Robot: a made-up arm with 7 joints.
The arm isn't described. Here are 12 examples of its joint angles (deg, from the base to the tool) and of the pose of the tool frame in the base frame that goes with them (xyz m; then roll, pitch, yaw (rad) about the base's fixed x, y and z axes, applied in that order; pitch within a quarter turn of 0, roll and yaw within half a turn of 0).
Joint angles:
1: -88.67 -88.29 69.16 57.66 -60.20 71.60 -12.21
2: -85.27 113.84 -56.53 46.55 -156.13 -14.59 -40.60
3: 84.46 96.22 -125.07 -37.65 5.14 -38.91 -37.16
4: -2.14 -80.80 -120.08 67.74 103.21 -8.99 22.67
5: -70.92 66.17 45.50 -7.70 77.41 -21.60 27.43
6: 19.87 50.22 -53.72 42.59 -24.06 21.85 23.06
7: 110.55 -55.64 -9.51 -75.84 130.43 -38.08 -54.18
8: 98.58 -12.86 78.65 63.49 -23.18 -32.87 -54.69
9: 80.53 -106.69 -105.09 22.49 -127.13 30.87 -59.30
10: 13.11 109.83 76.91 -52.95 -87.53 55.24 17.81
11: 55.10 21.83 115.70 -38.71 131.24 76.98 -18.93
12: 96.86 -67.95 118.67 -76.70 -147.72 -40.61 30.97
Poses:
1: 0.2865 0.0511 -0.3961 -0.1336 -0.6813 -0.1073
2: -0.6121 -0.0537 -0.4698 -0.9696 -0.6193 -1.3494
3: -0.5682 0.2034 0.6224 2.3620 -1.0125 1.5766
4: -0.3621 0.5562 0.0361 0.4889 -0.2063 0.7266
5: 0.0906 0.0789 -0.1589 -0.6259 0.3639 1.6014
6: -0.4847 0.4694 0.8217 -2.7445 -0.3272 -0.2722
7: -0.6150 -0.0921 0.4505 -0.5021 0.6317 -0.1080
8: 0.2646 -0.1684 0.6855 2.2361 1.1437 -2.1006
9: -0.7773 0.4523 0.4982 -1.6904 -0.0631 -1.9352
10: -0.6060 0.1734 0.4184 -1.8305 0.0576 -1.2503
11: -0.2879 0.8951 0.4828 -1.7539 0.2133 -2.5016
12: 0.2256 0.3437 0.6998 1.4173 0.1512 -1.2868
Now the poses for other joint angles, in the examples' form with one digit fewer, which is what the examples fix.
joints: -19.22 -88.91 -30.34 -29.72 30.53 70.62 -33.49
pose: -0.550 0.797 -0.192 1.019 0.308 0.472
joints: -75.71 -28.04 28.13 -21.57 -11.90 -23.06 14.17
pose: 0.251 -0.108 -0.096 -1.620 -1.064 1.289
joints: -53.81 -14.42 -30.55 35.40 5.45 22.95 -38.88
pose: -0.304 -0.175 0.094 -1.784 -0.973 0.271
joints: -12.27 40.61 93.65 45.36 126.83 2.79 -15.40
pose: 0.028 0.302 -0.260 0.230 -0.078 2.843
